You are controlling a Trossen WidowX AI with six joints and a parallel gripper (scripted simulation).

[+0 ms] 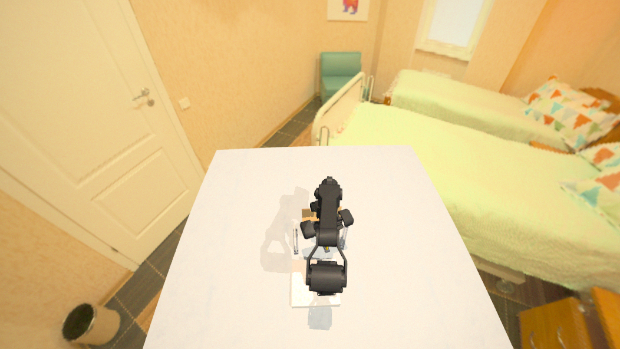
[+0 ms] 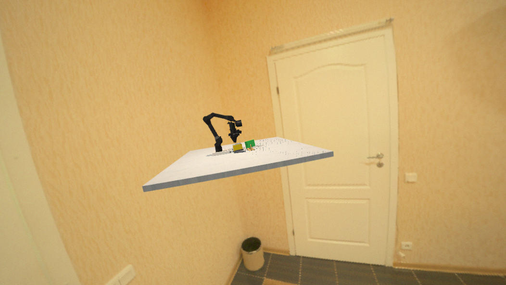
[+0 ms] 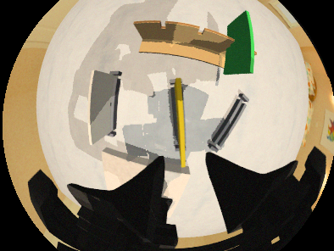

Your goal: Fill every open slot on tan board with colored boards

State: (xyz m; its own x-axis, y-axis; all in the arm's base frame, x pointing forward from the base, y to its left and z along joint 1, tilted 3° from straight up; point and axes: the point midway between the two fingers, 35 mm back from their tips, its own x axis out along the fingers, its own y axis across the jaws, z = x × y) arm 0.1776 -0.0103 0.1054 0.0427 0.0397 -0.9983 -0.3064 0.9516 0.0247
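The yellow board lies 70 mm below my gripper tip, 20 mm ahead of it and 10 mm to the left of it. The rest, counted from my gripper tip: tan board 150 mm ahead, 70 mm below, 10 mm to the left; then green board 150 mm ahead, 40 mm to the right, 40 mm below.
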